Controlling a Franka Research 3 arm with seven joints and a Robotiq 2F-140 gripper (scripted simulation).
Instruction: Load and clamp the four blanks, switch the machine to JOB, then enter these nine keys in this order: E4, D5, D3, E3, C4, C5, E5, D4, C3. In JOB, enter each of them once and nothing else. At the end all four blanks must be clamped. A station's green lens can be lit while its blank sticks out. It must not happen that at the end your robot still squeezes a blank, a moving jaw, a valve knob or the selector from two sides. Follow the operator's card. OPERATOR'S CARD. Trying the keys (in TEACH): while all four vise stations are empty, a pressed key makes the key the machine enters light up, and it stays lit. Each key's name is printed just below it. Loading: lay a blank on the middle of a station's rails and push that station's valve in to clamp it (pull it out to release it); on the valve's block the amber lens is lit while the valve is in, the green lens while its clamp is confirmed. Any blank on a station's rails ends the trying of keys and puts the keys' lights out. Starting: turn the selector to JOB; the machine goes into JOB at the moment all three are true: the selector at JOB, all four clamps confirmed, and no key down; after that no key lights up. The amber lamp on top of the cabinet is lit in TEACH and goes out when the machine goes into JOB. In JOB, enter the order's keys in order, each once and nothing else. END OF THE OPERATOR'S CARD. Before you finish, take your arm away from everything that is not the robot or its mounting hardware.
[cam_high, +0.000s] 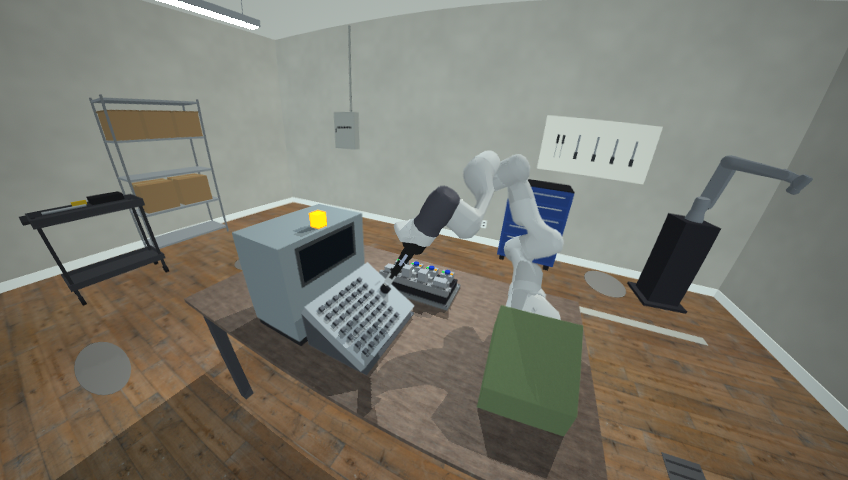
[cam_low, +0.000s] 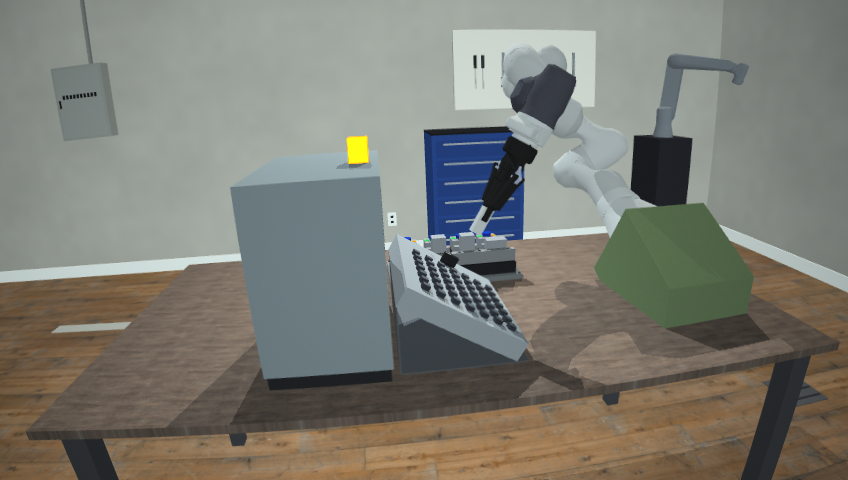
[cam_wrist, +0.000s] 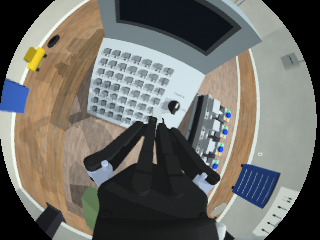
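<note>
Right now the black selector knob is 110 mm below my hand, 70 mm to the right of it and 60 mm ahead of it. Also, from my hand: key D3: 120 mm to the left, 120 mm below, 80 mm ahead; sloped keypad: 160 mm below, 100 mm ahead, 40 mm to the left.
</note>
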